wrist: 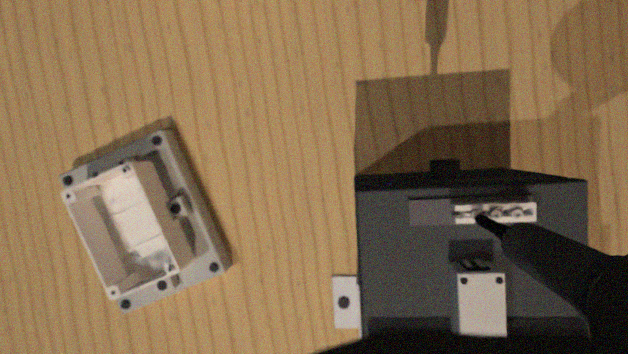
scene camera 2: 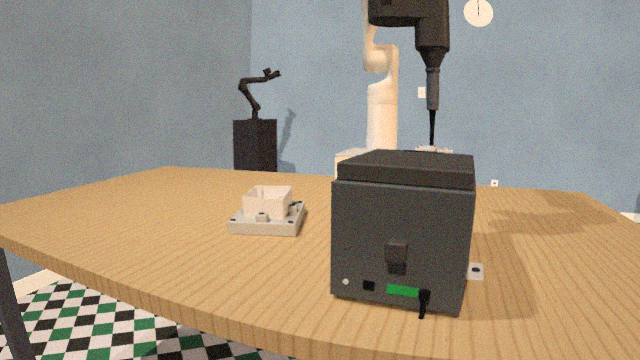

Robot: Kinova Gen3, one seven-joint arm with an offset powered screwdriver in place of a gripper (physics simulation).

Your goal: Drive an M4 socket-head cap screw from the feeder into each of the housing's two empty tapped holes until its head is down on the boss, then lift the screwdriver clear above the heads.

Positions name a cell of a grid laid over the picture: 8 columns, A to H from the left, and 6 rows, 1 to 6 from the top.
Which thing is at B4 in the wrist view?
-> A white open-topped housing.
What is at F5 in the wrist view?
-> A dark screw feeder.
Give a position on a grey fixture plate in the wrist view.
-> C3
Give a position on a dark screw feeder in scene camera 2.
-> F4
